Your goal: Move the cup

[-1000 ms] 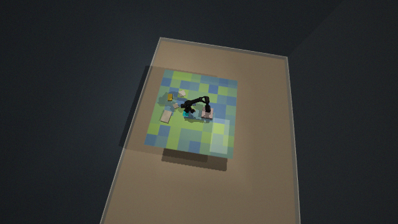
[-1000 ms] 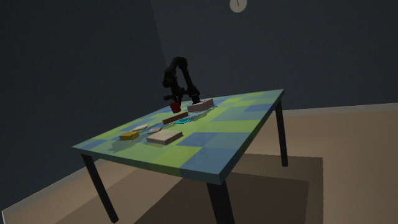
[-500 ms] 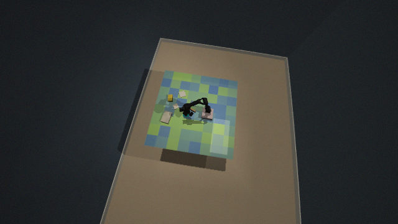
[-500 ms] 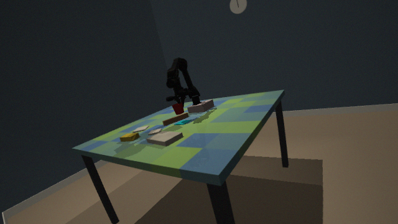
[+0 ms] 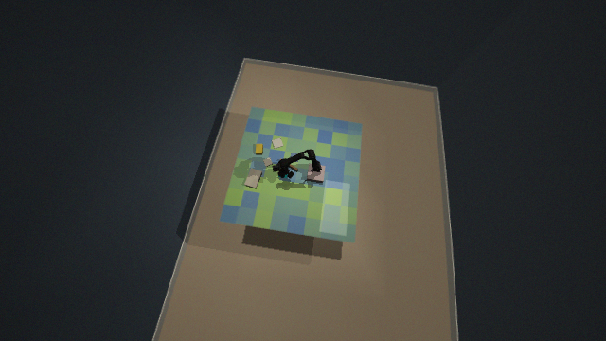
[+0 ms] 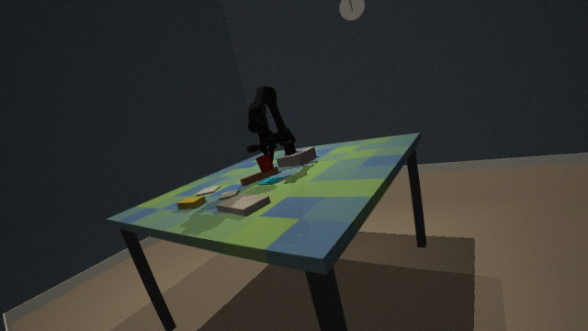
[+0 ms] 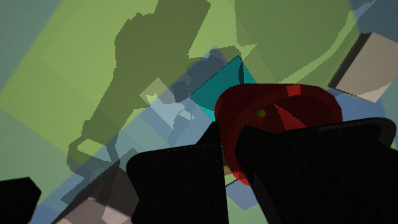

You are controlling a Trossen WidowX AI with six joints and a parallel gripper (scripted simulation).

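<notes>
The marble is 40 mm ahead of my gripper tip, 30 mm to the right of it and 20 mm below it. The rest, counted from my gripper tip: flat teal pad 100 mm below, 30 mm ahead, 10 mm to the right; then red cup 30 mm ahead, 20 mm to the right; then long wooden bar 110 mm to the right, 80 mm below, 10 mm behind.
</notes>
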